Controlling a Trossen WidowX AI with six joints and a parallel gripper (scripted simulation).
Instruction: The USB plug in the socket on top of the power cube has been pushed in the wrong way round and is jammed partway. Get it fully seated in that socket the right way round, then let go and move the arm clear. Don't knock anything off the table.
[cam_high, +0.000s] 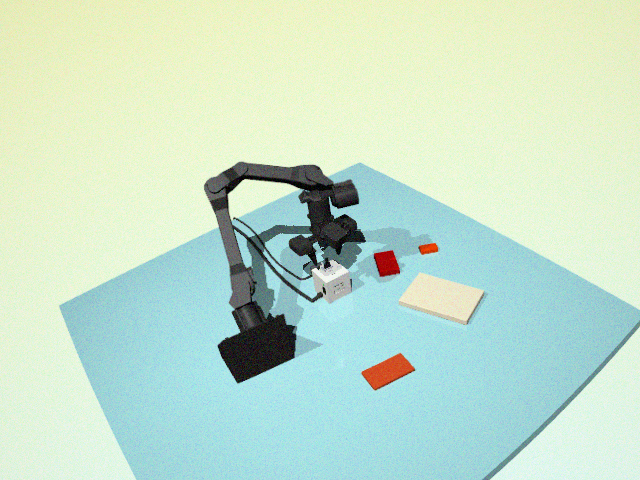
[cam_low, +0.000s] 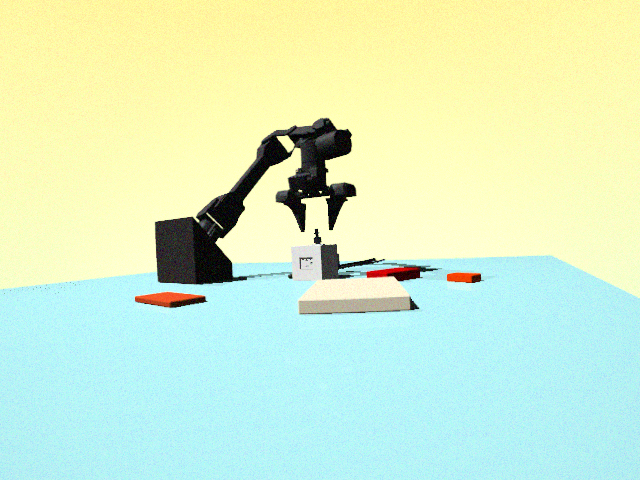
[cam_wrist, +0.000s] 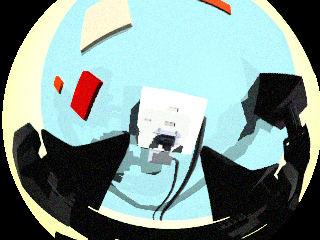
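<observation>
The USB plug is 20 mm below my gripper tip. Also, from my gripper tip: cream slab 180 mm ahead, 270 mm to the right, 100 mm below; then USB socket 10 mm to the left, 40 mm below; then red block 180 mm ahead, 40 mm to the right, 100 mm below.
</observation>
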